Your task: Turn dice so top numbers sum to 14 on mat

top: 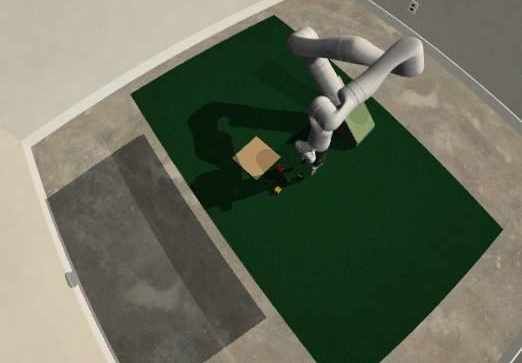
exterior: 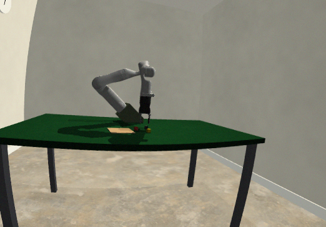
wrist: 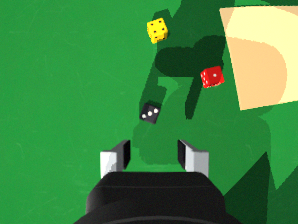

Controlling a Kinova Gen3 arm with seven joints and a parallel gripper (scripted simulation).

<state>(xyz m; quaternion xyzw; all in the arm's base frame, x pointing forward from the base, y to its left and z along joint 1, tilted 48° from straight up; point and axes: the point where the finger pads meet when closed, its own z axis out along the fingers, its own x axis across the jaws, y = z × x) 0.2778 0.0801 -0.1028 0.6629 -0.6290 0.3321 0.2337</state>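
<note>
My hand is 4 cm short of the black die and 4 cm above it. The rest, counted from my hand: yellow die 14 cm ahead, 1 cm to the right, 4 cm below; then tan mat 12 cm ahead, 17 cm to the right, 5 cm below; then red die 8 cm ahead, 7 cm to the right, 4 cm below.
</note>
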